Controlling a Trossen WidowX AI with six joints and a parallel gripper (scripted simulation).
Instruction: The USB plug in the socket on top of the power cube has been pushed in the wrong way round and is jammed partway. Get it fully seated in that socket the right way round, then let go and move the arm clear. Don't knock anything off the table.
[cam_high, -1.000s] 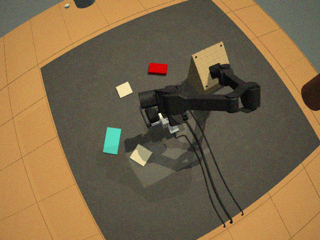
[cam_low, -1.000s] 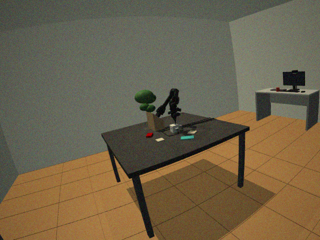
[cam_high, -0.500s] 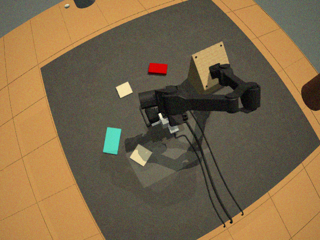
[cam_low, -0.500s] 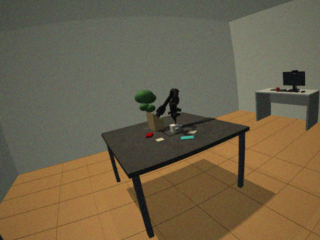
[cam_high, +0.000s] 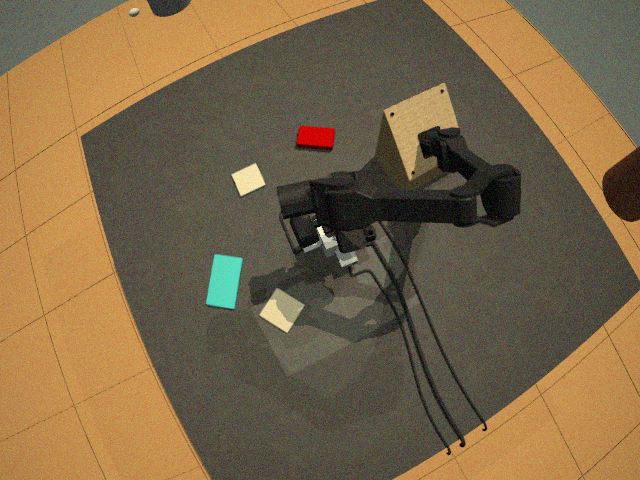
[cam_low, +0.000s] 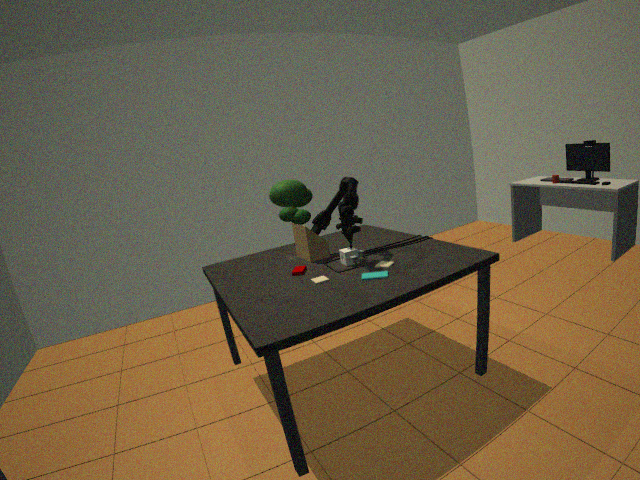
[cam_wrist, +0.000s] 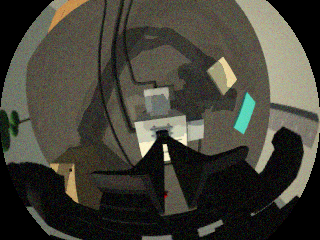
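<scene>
My gripper tip is 20 mm above the dark USB plug. Also, from my gripper tip: red block 90 mm behind, 290 mm to the right, 100 mm below; then cream tile 190 mm ahead, 80 mm to the left, 100 mm below; then teal block 280 mm ahead, 50 mm to the right, 100 mm below.
</scene>
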